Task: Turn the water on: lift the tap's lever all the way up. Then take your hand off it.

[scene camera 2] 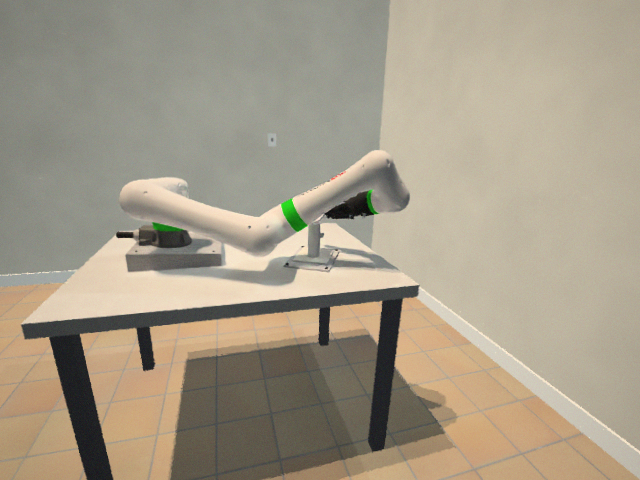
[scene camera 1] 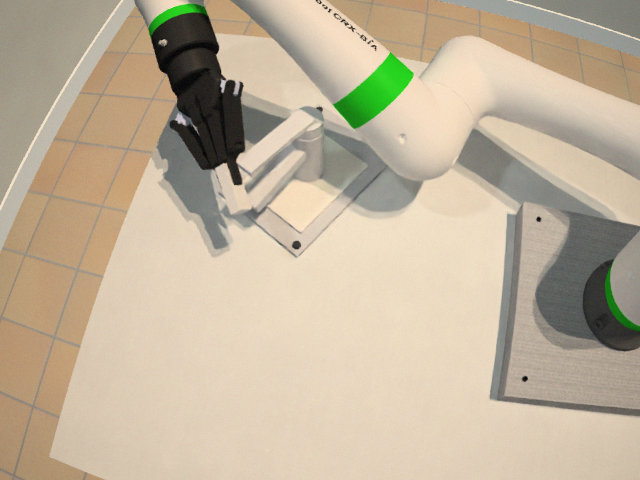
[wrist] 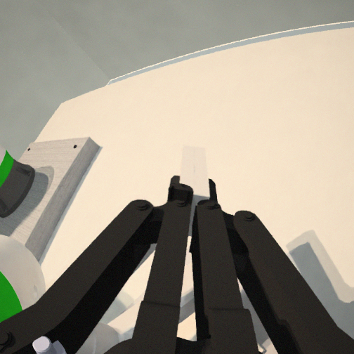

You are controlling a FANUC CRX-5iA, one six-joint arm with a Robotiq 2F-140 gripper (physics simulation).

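Frame: origin at the arm's base, x ahead, y left, z up, level; centimetres.
Where they show: gripper, between the fingertips: (scene camera 1: 241,211); arm's base, origin of its link: (scene camera 2: 171,242) (scene camera 1: 621,305).
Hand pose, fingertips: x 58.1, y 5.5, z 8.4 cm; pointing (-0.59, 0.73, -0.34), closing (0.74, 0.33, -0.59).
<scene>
Things, the pixels of their top centre, and the offset from my fingertips. "spot": a spot on its surface instead. Level surfaces: height alone.
- whitish post, a spot on its surface: (scene camera 1: 310,157) spot: dx -4.8, dy -13.9, dz -5.3 cm
- square base plate, centre of its top: (scene camera 1: 308,170) (scene camera 2: 313,256) dx -3.7, dy -16.1, dz -12.5 cm
- parallel spout, centre of its top: (scene camera 1: 274,168) dx -0.8, dy -9.7, dz -3.7 cm
- white table, height of its surface: dz -13.7 cm
The tap is a whitish post (scene camera 1: 310,157) (scene camera 2: 313,240) on a square base plate (scene camera 1: 277,232) (scene camera 2: 305,265). Its lever (scene camera 1: 276,142) reaches out from the post's top, above the parallel spout (scene camera 1: 279,179). In scene camera 2 the arm largely hides the lever, so its exact tilt is unclear. My gripper (scene camera 1: 236,197) (wrist: 191,163) is shut and empty, its pale fingertips pressed together. They point down past the lever's free end, close beside the spout's tip in scene camera 1. Whether they touch the lever is unclear. Parts of the tap show behind the fingers in the wrist view.
The arm's forearm (scene camera 1: 330,56) (scene camera 2: 330,198) passes above and beside the tap. The robot's mounting block (scene camera 1: 568,372) (scene camera 2: 175,259) (wrist: 60,170) stands across the white table (scene camera 1: 310,361) (scene camera 2: 180,294) (wrist: 140,115). The table's edge lies near the gripper's side of the tap.
</scene>
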